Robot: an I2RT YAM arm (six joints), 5 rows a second.
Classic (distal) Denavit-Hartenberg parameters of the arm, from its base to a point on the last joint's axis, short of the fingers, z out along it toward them. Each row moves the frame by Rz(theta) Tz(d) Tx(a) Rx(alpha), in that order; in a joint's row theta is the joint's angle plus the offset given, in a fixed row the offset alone. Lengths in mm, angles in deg.
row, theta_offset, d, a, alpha
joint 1, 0, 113.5, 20, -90
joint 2, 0, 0, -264, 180
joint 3, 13.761, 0, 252.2, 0
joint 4, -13.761, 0, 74, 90
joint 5, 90, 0, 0, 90
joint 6, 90, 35.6, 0, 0
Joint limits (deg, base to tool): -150..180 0..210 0..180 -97..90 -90..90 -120..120
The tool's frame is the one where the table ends.
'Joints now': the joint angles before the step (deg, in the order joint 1, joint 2, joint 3, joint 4, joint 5, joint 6). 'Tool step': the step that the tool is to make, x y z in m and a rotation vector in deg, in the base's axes. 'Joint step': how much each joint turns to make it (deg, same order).
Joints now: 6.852, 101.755, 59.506, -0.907, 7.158, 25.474
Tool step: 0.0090, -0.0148, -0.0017, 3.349, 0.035, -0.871
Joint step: -2.695, 1.645, 1.606, 0.214, -3.611, 1.198
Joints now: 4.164, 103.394, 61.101, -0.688, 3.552, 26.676
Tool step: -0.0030, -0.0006, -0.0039, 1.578, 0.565, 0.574
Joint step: -0.215, -0.131, -0.997, 0.384, -1.680, 0.637
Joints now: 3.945, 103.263, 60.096, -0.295, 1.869, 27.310
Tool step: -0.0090, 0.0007, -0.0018, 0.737, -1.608, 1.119
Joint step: 0.090, -1.713, -3.243, 3.191, -1.179, -0.238
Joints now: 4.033, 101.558, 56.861, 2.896, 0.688, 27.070
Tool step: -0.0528, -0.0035, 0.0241, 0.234, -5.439, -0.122
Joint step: 0.067, -14.335, -11.469, 2.576, 0.243, 0.001
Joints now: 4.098, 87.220, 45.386, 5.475, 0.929, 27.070
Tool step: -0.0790, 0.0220, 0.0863, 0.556, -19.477, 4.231
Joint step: 7.027, -27.451, -6.173, -1.869, 3.333, -0.587
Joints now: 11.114, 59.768, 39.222, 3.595, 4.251, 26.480
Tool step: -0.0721, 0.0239, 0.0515, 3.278, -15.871, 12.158
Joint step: 11.990, -18.420, -1.388, -0.814, -0.009, -1.552
